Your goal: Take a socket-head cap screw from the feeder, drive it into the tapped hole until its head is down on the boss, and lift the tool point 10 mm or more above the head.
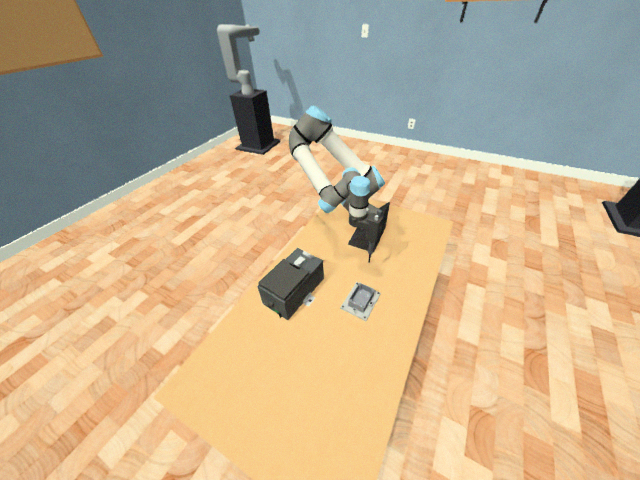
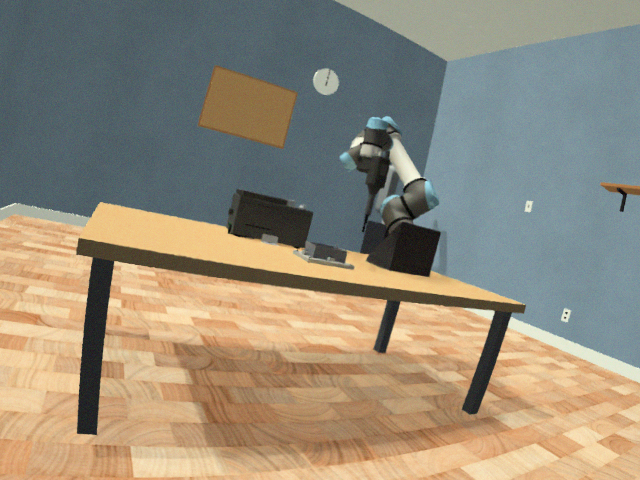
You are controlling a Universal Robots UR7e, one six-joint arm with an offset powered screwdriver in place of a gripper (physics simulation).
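The screwdriver [image 1: 369,259] [image 2: 363,229] points down, its thin tip in the air between the arm's black base and the grey part, clear of both. Whether its tip bears a screw is too small to tell. The black box-shaped feeder [image 1: 285,285] [image 2: 269,219] stands on the table, with a small light piece at its foot. The grey part [image 1: 361,297] [image 2: 325,252], a raised rectangular housing on a flat light plate, lies on the table beside the feeder. Its tapped hole, boss and any screw head are too small to make out.
The wooden table [image 1: 305,382] [image 2: 170,237] bears the feeder, the part and the arm's black wedge-shaped base [image 1: 361,241] [image 2: 413,250]. A second grey arm [image 1: 227,51] stands on a dark pedestal [image 1: 251,121] near the far walls, away from the table.
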